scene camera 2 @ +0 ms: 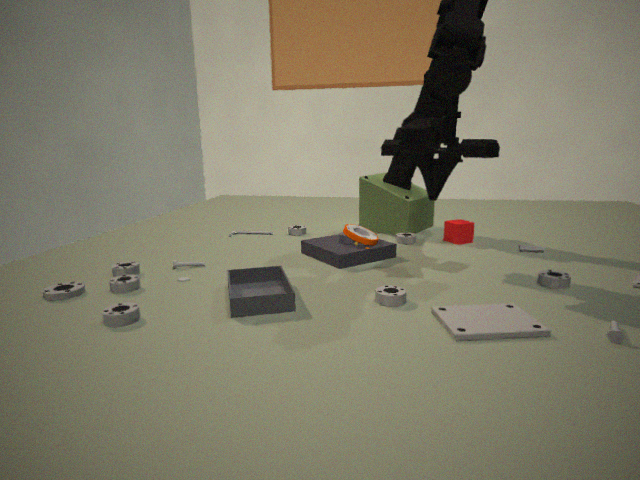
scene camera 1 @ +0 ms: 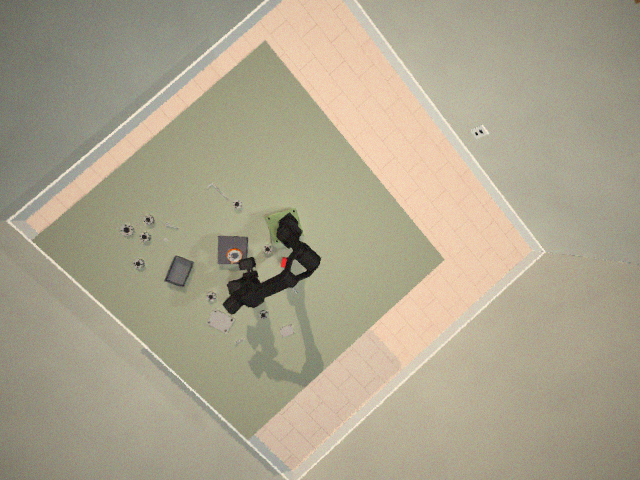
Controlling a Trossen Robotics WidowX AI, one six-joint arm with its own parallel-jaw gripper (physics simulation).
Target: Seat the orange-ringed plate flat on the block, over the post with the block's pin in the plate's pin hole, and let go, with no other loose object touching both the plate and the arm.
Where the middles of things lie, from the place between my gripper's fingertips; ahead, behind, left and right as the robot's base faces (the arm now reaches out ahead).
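Dark grey block [scene camera 2: 327,249]: my hand 90 mm above it, 10 mm short of it, 150 mm to the left of it. Counted from my hand: dark tray [scene camera 2: 263,290], 90 mm below, 250 mm ahead, 220 mm to the right; grey flat plate [scene camera 2: 488,321], 100 mm below, 270 mm ahead, 70 mm to the left.
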